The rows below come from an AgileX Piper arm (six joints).
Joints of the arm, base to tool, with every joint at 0 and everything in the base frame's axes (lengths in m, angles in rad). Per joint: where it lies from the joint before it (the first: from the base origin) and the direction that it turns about. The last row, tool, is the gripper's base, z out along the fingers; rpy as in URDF.
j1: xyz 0 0 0.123 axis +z
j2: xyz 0 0 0 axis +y
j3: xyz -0.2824 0 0.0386 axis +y
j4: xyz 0.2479 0 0.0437 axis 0.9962 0 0.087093
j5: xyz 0 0 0 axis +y
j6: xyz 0.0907 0 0.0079 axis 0.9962 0 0.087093
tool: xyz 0 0 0 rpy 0 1.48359 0
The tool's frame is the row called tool.
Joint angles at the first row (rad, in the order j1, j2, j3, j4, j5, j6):
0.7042 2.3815 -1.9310 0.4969 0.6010 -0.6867
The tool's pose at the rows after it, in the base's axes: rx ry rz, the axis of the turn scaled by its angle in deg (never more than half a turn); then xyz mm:
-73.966, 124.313, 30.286, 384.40, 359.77, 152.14
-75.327, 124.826, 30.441, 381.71, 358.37, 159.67
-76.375, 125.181, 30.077, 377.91, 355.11, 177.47
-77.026, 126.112, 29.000, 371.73, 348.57, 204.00
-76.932, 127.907, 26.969, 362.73, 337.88, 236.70
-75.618, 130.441, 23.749, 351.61, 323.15, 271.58
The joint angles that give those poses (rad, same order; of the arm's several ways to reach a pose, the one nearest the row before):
0.7042 2.3801 -1.9329 0.4941 0.6268 -0.6862
0.7042 2.3645 -1.9374 0.4801 0.6666 -0.6765
0.7042 2.3283 -1.9440 0.4478 0.7194 -0.6473
0.7042 2.2719 -1.9504 0.3960 0.7919 -0.5939
0.7042 2.1995 -1.9564 0.3283 0.8825 -0.5193
0.7042 2.1191 -1.9622 0.2490 0.9813 -0.4303

